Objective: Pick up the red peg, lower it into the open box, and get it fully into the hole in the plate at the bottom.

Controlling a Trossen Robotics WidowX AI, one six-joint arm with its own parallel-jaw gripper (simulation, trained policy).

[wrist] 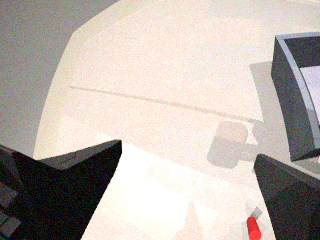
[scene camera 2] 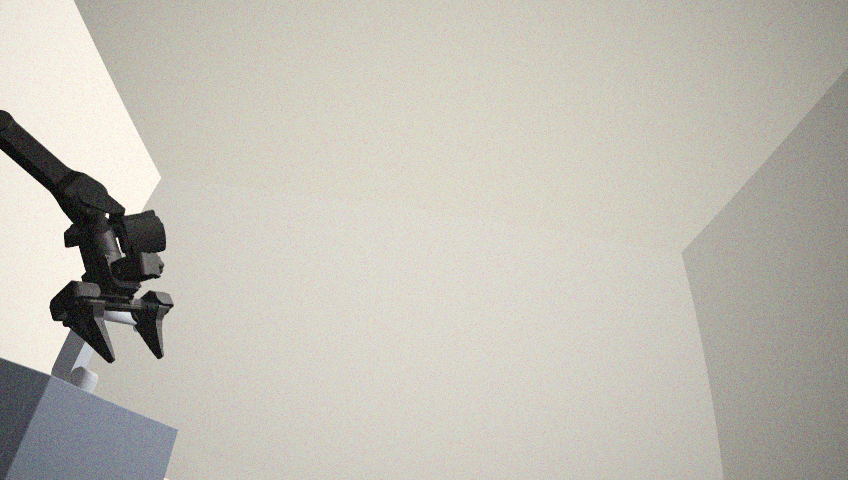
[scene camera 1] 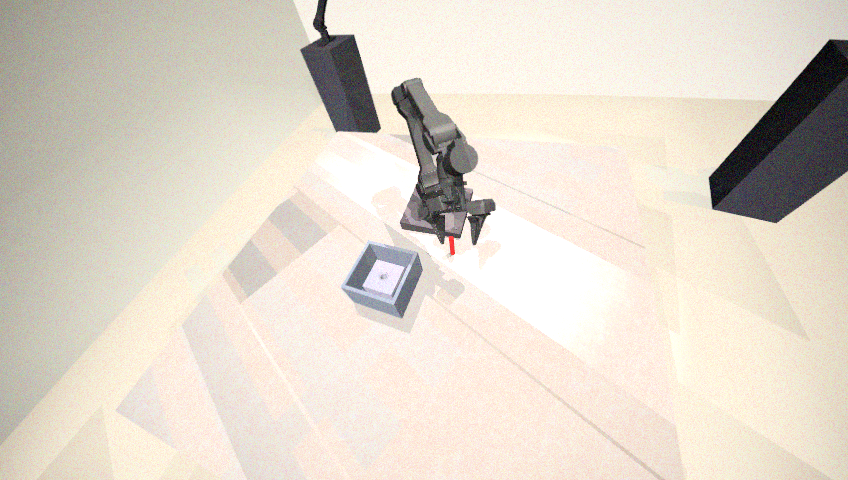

I see my gripper [scene camera 2: 138, 359] and a grey-blue box [scene camera 2: 56, 423].
The grey-blue box shows as well in scene camera 1 [scene camera 1: 353, 284]. My gripper is seen too in the wrist view [wrist: 192, 155] and in scene camera 1 [scene camera 1: 457, 244].
